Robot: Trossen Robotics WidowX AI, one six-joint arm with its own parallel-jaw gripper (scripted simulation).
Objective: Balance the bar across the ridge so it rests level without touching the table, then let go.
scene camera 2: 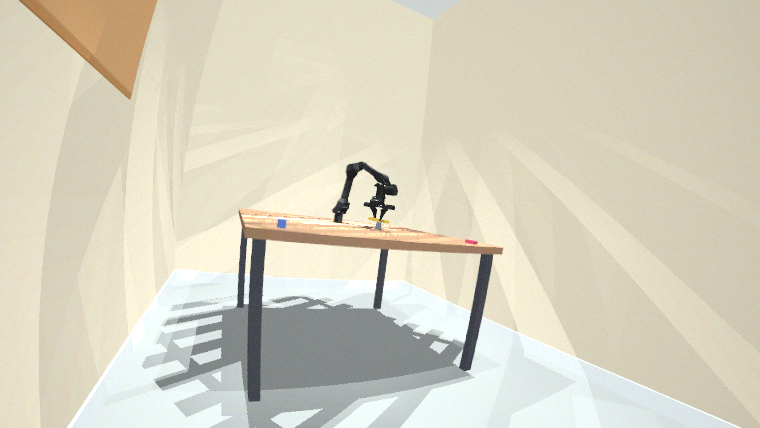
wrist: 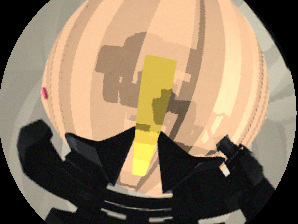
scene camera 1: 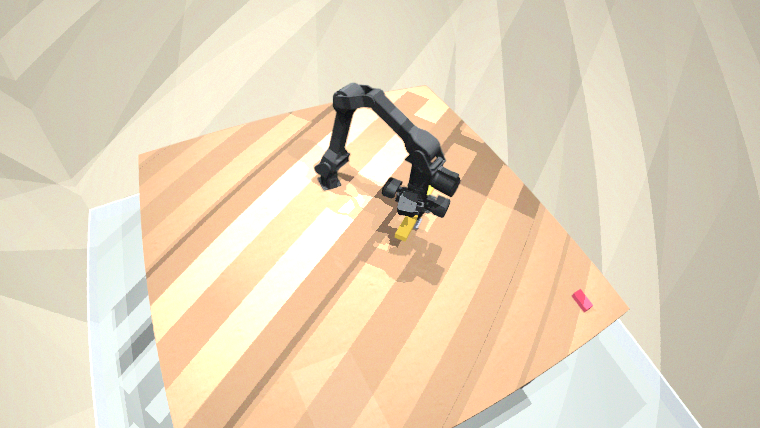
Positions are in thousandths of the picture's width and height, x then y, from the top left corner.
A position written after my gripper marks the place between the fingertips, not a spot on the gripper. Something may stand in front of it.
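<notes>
My gripper (scene camera 1: 543,506). Yellow bar (wrist: 529,342), plus my gripper (wrist: 495,587).
</notes>
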